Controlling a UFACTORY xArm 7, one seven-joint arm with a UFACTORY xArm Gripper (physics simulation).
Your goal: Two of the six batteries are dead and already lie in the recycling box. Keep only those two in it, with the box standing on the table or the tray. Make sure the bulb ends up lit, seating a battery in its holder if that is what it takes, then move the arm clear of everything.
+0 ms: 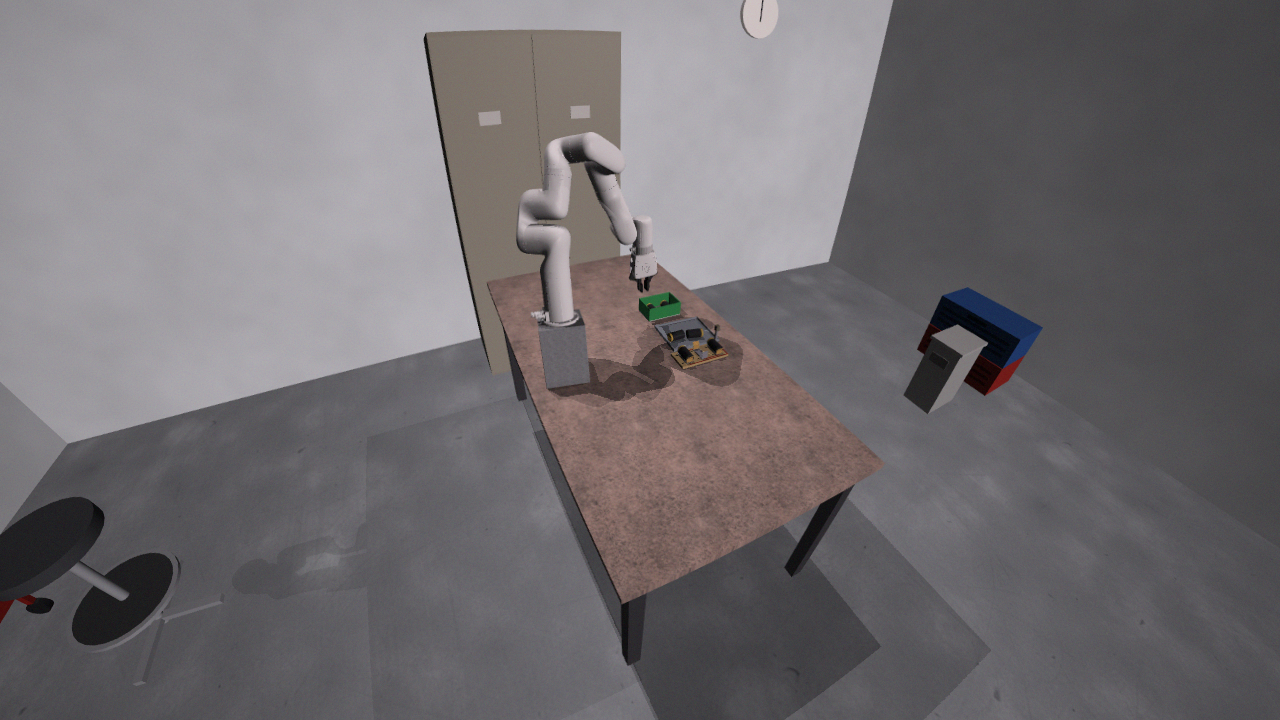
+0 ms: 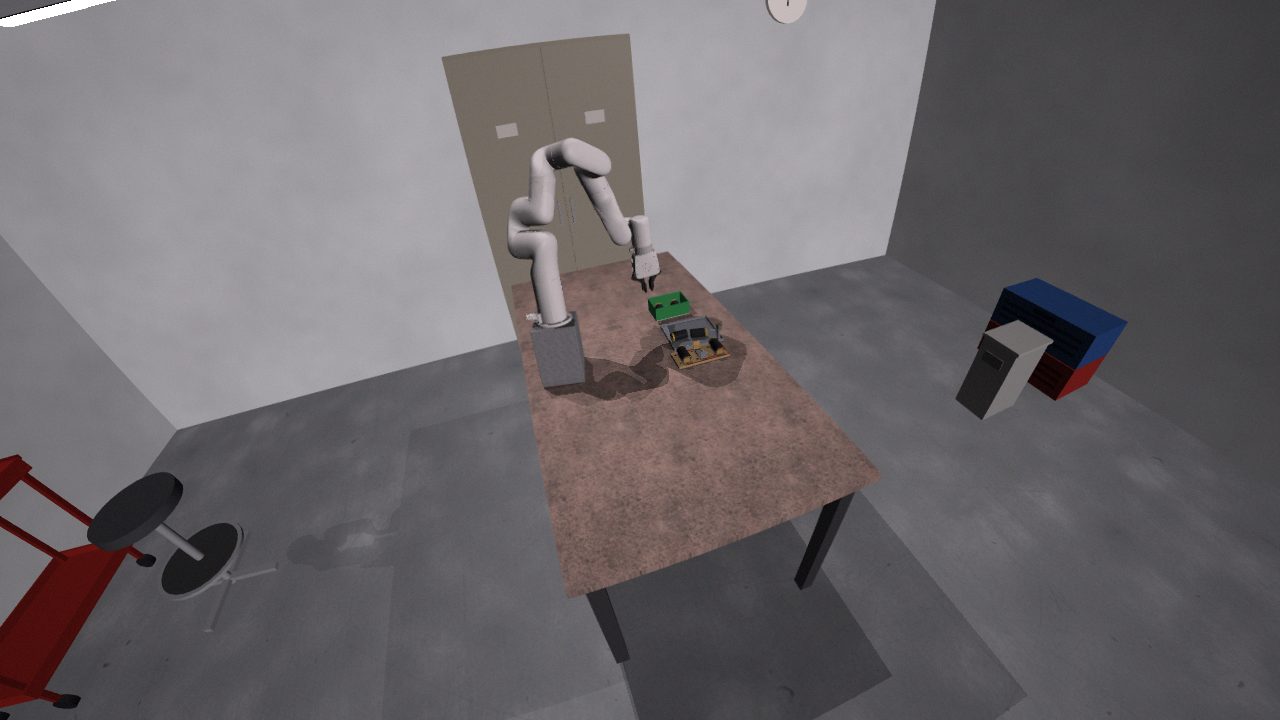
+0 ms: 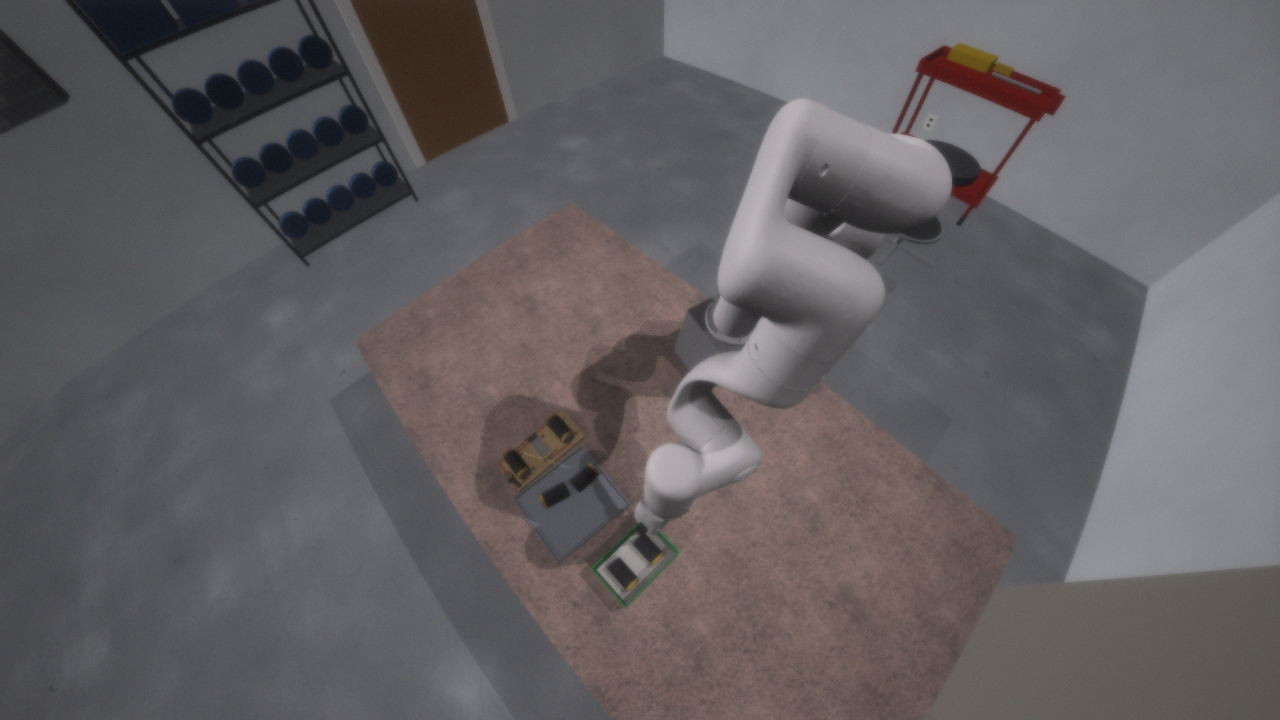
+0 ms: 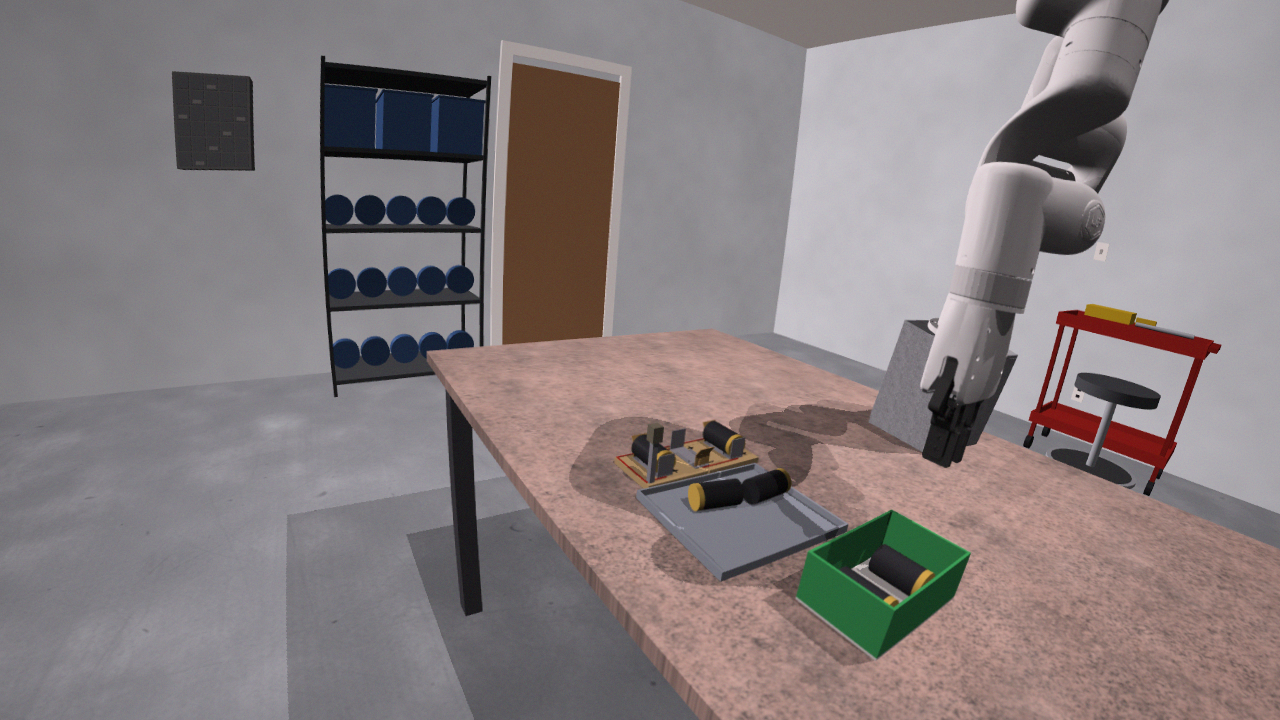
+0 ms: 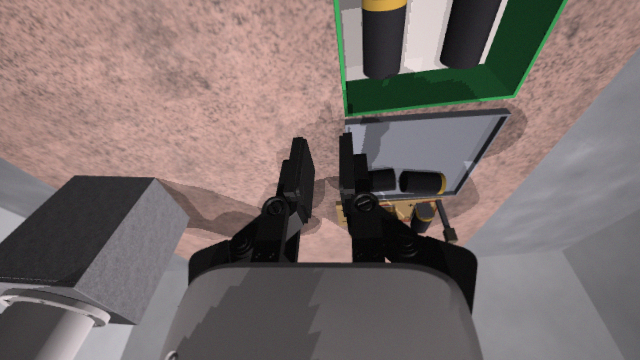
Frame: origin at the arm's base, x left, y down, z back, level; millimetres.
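Where they show: gripper, fingertip midpoint: (image 1: 643, 290) (image 2: 648, 290) (image 4: 940, 460) (image 5: 326, 151); arm's base at its link origin: (image 1: 560, 319) (image 2: 554, 320) (image 3: 732, 320) (image 5: 61, 306).
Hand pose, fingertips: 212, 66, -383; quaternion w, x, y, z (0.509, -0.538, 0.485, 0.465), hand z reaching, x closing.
Observation:
Things, the pixels of their top centre, and the offset from my fingertips, as dx, dy, dz. "pt": a spot on its surface instead. Level surfaces: height alone.
- green recycling box at its top centre: (image 5: 442, 50) (image 4: 893, 552) (image 3: 635, 560) (image 2: 668, 299) (image 1: 659, 300) +24, +75, -87
- grey tray at its top centre: (image 4: 741, 508) (image 5: 412, 167) (image 3: 570, 501) (image 2: 691, 331) (image 1: 686, 332) -168, +123, -124
- wooden board at a spot on its surface: (image 4: 684, 468) pt -287, +124, -135
- upright post at its top centre: (image 4: 654, 441) -271, +64, -198
- table at its surface level: dy +135
The green recycling box (image 4: 841, 617) (image 5: 425, 93) stands on the table. Two black batteries, one (image 4: 895, 568) (image 5: 470, 35) and another (image 4: 868, 586) (image 5: 382, 45), lie inside it. Two more batteries, one (image 4: 720, 494) (image 5: 422, 182) and another (image 4: 762, 487) (image 5: 382, 180), lie end to end on the grey tray (image 4: 729, 546) (image 5: 430, 140). The wooden board (image 4: 684, 468) has a battery (image 4: 646, 450) (image 3: 515, 462) and another battery (image 4: 721, 437) (image 3: 561, 427) in its holders. I cannot make out whether the bulb is lit. My gripper (image 4: 944, 462) (image 5: 326, 151) is empty, fingers slightly apart, above the table beside the box.
An upright post (image 4: 651, 458) with a dark block on top rises from the board's end. The arm's grey pedestal (image 1: 563, 353) (image 5: 135, 255) stands at one long edge of the table (image 1: 707, 456). The box is near the tray's edge, on the side away from the board.

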